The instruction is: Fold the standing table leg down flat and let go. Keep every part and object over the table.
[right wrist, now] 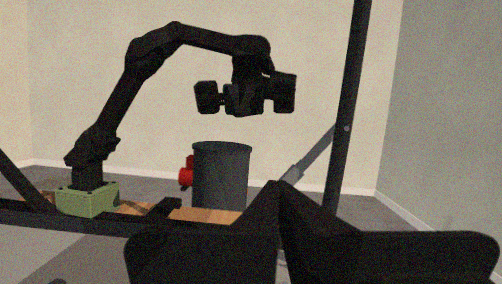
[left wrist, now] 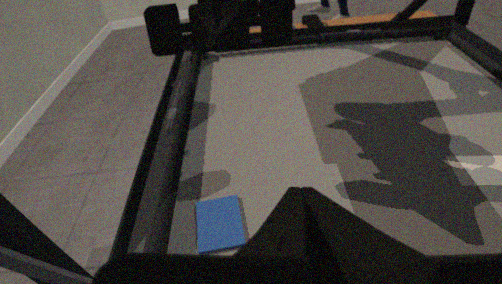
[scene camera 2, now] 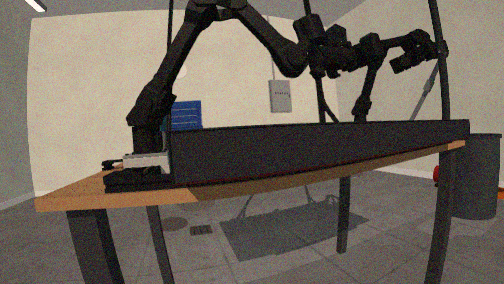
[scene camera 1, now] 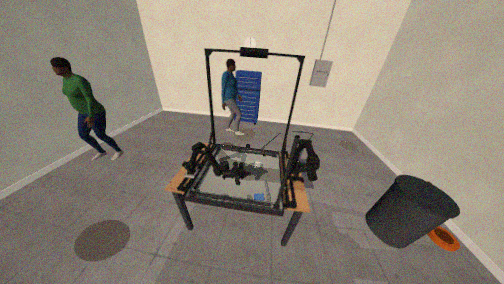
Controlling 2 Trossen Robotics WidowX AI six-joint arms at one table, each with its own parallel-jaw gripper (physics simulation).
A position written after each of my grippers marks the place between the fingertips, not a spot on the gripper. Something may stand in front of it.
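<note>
Mat (scene camera 1: 269,171), also visible as the mat (left wrist: 368,124). A flat blue piece (left wrist: 219,226) is visible; in the right wrist view the piece is out of frame. My left gripper (scene camera 2: 400,64) (right wrist: 237,114) (left wrist: 299,198) appears in scene camera 2 and in both wrist views. The same views contain my right gripper (scene camera 2: 369,58) (right wrist: 275,188) (left wrist: 218,39).
</note>
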